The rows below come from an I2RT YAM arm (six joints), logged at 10 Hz.
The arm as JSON. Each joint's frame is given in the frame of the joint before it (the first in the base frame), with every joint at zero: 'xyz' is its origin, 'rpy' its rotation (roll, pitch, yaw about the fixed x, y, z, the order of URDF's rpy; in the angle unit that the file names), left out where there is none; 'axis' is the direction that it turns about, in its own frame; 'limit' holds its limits. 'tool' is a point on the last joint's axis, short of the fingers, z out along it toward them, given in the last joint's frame.
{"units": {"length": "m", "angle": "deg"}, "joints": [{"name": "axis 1", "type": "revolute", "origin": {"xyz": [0.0, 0.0, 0.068]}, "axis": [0.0, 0.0, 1.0], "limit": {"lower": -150.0, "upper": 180.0}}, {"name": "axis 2", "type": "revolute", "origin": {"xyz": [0.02, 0.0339, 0.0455]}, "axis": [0.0, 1.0, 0.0], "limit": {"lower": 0.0, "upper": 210.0}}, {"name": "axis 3", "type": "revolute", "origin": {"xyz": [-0.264, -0.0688, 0.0]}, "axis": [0.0, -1.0, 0.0], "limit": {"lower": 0.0, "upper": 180.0}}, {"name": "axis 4", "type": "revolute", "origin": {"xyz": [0.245, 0.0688, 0.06]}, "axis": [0.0, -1.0, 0.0], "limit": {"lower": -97.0, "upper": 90.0}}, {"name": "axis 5", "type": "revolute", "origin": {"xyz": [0.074, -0.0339, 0.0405]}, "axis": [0.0, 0.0, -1.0], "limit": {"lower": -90.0, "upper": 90.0}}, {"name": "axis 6", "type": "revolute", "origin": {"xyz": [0.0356, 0.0, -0.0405]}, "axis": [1.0, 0.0, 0.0], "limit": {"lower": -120.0, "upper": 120.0}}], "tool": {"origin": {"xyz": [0.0, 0.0, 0.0], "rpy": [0.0, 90.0, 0.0]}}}
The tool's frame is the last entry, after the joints.
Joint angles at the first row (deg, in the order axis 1, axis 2, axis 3, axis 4, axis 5, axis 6):
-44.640 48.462 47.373 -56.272 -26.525 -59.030
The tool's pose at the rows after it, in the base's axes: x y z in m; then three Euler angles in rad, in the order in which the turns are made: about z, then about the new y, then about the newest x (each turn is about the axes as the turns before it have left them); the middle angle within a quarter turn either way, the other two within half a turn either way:
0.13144 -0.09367 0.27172 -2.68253 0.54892 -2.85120
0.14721 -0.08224 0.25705 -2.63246 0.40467 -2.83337
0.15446 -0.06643 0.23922 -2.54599 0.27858 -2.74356
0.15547 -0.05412 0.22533 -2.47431 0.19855 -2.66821
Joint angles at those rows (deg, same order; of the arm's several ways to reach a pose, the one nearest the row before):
-39.789 52.473 48.364 -56.289 -19.936 -56.058
-31.334 54.789 46.692 -54.776 -10.206 -54.386
-23.335 54.127 42.396 -50.680 -0.299 -54.148
-17.846 52.677 38.440 -47.136 6.243 -54.920

